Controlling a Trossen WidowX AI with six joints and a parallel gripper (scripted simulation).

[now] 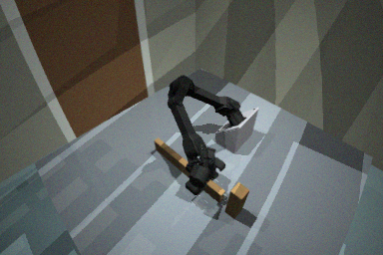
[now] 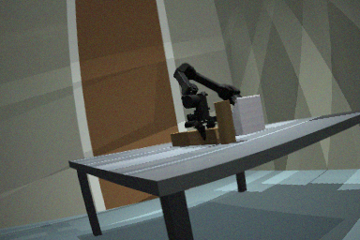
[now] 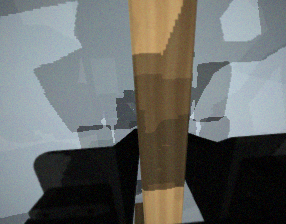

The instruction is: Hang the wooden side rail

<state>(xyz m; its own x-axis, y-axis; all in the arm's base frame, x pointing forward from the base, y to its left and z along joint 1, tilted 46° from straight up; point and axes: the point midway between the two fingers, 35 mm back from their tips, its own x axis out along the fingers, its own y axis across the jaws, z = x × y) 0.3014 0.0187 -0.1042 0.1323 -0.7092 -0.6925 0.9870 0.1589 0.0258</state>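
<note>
Right now my gripper tip is 10 mm past the headboard post, 160 mm to the right of it and 60 mm below it.
</note>
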